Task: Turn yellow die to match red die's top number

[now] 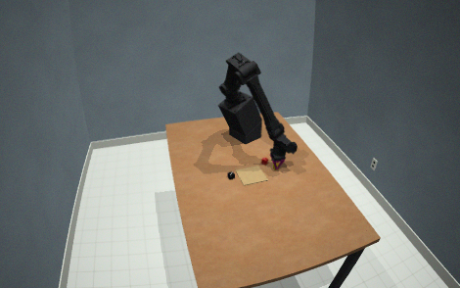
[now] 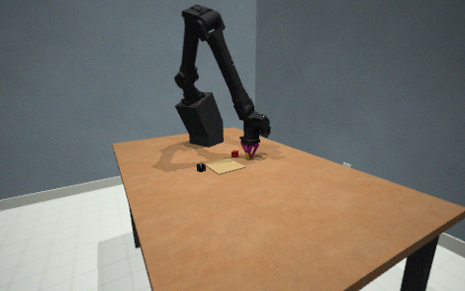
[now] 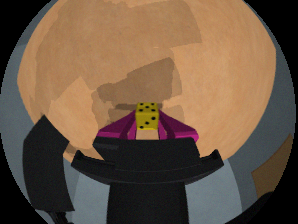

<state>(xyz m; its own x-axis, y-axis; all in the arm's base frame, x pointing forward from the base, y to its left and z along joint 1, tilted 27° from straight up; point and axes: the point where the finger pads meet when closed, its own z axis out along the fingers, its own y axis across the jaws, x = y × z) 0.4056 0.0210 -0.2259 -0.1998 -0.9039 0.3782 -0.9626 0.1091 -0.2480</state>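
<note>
My hand is 16 cm to the left of the tan mat, 1 cm short of it and 1 cm above it. Also, from my hand: red die 7 cm behind, 4 cm to the right; yellow die right at my hand; black die 27 cm to the right, 1 cm behind.
</note>
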